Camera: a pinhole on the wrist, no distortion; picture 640 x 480 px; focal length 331.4 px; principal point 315.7 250.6 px. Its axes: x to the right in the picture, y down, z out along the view. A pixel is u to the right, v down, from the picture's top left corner.
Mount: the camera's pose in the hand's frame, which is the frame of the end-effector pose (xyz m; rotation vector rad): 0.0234 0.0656 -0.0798 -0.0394 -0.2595 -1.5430
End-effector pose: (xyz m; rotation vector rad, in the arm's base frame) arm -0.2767 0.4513 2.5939 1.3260 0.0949 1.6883
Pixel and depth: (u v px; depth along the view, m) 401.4 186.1 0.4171
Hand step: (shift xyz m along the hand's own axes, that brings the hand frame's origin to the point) -0.1152 0.0353 0.3350
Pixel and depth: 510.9 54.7 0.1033
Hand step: -0.0512 0.0232 0.0238
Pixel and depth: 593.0 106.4 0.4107
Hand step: -0.2093 -0.2006 0.3603
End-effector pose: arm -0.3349 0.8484 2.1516 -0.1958 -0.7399 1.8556
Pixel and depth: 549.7 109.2 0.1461
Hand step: -0.0583 -0.0103 0.0733
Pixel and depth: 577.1 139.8 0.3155
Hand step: -0.1240 -0.1230 0.2598
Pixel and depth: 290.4 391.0 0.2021
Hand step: 0.0795 0.1215 0.1255
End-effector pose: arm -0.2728 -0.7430 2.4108 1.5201 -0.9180 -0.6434
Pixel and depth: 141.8 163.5 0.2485
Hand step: -0.0771 0.2381 0.1279
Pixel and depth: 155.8 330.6 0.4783
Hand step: 0.0688 0.3857 0.3570
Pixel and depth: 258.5 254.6 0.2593
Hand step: -0.0104 0.1583 0.1642
